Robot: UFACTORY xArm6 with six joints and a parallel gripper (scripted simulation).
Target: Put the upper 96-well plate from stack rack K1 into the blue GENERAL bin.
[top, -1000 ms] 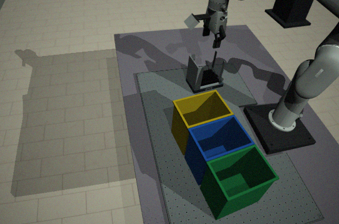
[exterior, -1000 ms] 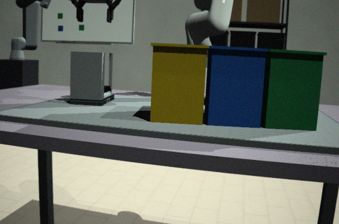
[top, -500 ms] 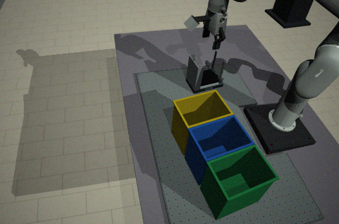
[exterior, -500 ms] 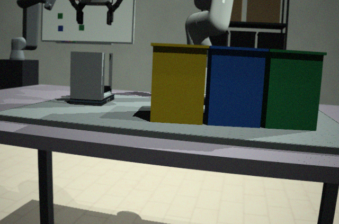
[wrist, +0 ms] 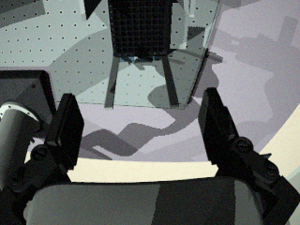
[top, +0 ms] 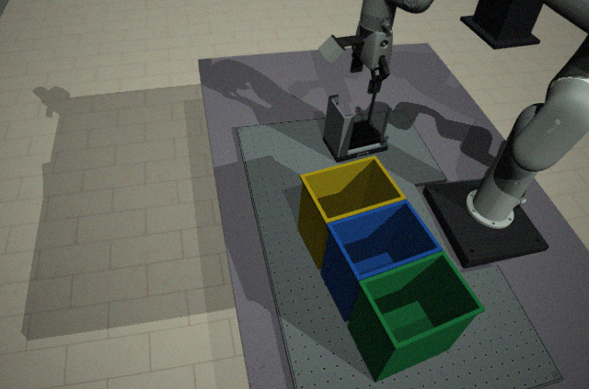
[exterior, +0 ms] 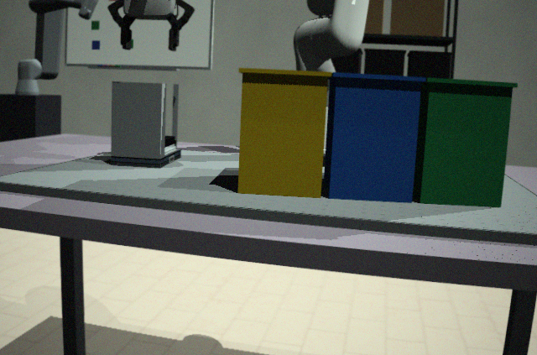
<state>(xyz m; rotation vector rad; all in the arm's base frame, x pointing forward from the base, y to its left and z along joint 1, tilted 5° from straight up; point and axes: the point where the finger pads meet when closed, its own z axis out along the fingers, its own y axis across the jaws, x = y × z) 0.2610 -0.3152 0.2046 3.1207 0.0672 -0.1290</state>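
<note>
Right now the dark 96-well plate is 190 mm below my hand. Round my hand: grey rack wall (70 mm ahead, 140 mm below); white 96-well plate (200 mm below); yellow bin (150 mm ahead, 280 mm to the left, 140 mm below).
</note>
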